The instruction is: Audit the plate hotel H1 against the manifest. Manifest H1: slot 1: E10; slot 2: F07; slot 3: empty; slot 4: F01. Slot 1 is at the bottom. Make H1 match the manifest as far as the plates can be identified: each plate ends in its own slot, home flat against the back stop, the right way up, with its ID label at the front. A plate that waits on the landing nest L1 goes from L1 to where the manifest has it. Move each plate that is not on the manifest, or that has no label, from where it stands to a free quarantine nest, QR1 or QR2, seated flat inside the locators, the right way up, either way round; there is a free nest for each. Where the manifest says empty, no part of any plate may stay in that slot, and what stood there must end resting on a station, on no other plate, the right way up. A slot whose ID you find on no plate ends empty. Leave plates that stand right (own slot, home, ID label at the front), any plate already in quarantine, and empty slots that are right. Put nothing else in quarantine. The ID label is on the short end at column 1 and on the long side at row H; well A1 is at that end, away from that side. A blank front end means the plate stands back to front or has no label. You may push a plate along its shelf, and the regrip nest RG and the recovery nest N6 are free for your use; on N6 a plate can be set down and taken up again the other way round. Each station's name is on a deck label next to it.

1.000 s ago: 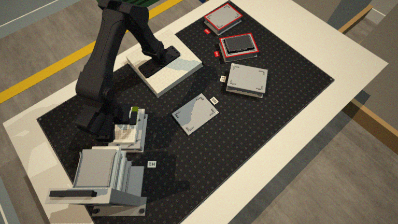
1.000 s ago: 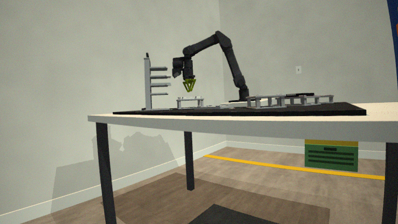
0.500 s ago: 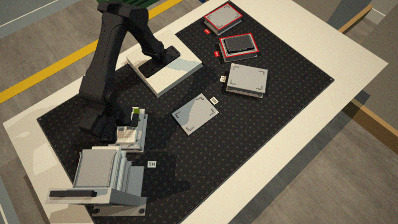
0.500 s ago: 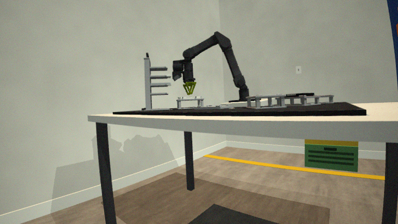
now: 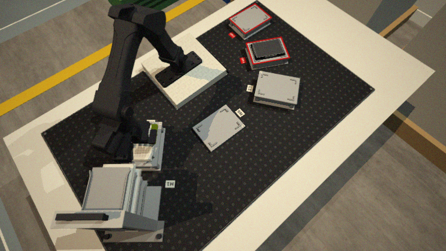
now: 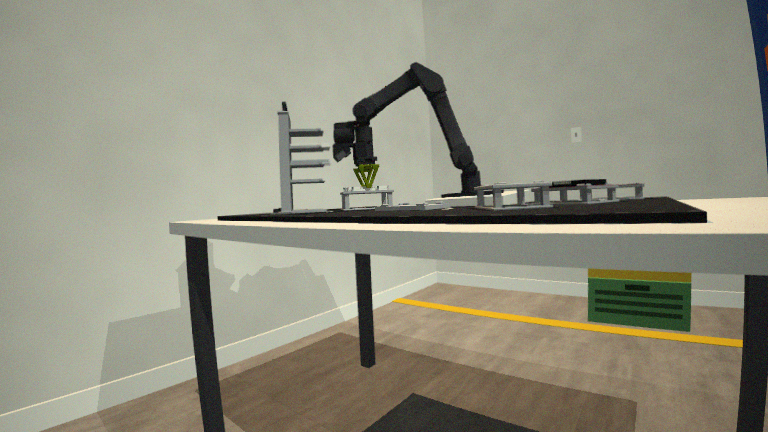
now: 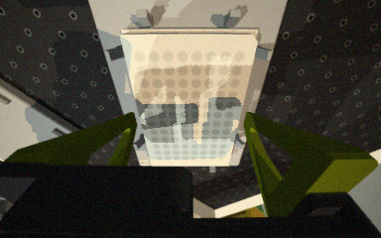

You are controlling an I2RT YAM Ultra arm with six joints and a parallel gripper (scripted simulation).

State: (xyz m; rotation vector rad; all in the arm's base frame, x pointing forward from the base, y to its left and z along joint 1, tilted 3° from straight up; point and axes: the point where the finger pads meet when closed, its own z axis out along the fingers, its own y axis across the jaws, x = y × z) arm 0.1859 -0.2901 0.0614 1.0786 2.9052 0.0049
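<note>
Now: hand 1 cm above the white well plate. The rest, counted from my hand: regrip nest (2 cm below); H1 deck label (16 cm ahead, 8 cm below, 1 cm to the right); plate hotel H1 (20 cm ahead, 17 cm to the right, 8 cm above).
</note>
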